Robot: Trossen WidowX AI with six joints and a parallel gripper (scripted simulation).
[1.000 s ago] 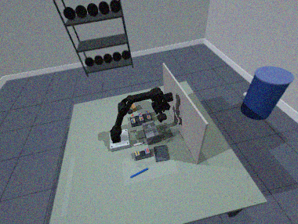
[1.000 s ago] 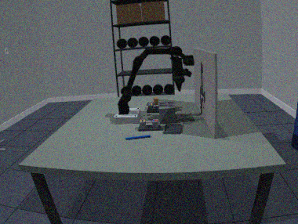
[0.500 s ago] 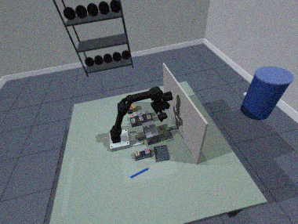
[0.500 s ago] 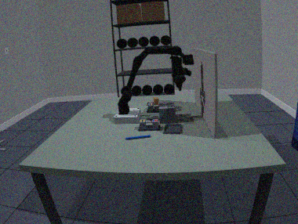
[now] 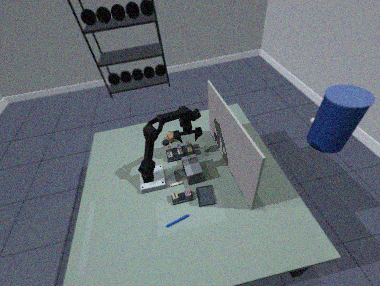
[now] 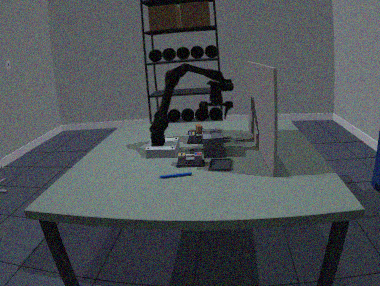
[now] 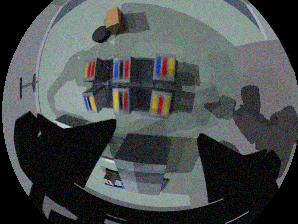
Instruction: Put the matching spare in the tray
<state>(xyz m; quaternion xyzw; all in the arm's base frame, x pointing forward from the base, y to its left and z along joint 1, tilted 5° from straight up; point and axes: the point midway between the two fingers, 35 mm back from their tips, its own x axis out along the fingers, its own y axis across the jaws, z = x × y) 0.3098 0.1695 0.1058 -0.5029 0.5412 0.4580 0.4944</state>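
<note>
Now: gripper tip 90 mm above the spare and 10 mm to the right of it. The rest, counted from my gripper tip: tall grey panel (230 mm ahead, 160 mm to the right, 90 mm above); tray (350 mm to the right, 130 mm below, 10 mm ahead).
</note>
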